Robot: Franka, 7 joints.
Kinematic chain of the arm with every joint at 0, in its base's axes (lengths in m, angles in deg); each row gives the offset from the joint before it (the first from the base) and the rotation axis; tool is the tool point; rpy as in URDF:
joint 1: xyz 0 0 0.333 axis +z
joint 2: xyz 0 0 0 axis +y
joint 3: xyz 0 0 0.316 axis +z
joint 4: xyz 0.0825 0 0 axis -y
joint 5: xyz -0.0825 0 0.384 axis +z
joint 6: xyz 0 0 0 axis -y
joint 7: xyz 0.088 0 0 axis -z
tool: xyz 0 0 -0.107 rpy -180 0 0
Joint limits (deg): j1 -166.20..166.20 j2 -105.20..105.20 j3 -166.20..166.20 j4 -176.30..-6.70 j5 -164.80..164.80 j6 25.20..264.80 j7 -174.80..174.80
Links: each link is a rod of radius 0.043 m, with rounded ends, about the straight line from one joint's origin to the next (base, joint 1, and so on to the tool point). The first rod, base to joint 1, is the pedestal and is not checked.
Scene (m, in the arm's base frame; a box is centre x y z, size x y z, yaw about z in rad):
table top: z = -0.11
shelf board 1: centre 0.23 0.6 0 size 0.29 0.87 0.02 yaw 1.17
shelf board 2: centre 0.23 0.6 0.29 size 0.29 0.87 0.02 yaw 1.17
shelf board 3: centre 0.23 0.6 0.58 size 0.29 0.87 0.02 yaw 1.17
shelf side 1: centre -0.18 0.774 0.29 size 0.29 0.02 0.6 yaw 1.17
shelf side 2: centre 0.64 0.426 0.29 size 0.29 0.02 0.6 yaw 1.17
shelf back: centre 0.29 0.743 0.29 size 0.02 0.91 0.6 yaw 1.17
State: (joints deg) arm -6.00 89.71 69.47 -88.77 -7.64 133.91 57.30
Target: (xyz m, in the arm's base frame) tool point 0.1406 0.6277 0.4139
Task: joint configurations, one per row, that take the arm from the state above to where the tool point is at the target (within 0.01 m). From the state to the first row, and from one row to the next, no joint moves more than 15 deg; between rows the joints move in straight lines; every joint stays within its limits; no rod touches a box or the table.
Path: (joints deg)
1: -11.72 89.79 69.37 -103.36 -6.69 125.56 63.69
2: -17.44 89.87 69.27 -117.95 -5.73 117.20 70.08
3: -23.15 89.95 69.17 -132.54 -4.78 108.85 76.47
4: -28.87 90.03 69.07 -147.12 -3.83 100.50 82.86
5: -34.59 90.11 68.96 -161.71 -2.87 92.14 89.25
6: -40.31 90.19 68.86 -176.30 -1.92 83.79 95.64
7: -32.79 89.21 80.39 -165.08 -2.58 91.09 82.86
8: -25.27 88.23 91.91 -153.85 -3.25 98.39 70.08
9: -17.74 87.24 103.43 -142.63 -3.91 105.69 57.30
10: -8.97 84.58 100.19 -129.83 -4.78 113.77 57.30
11: -0.19 81.91 96.96 -117.02 -5.65 121.86 57.30
12: 8.58 79.24 93.72 -104.21 -6.52 129.95 57.30

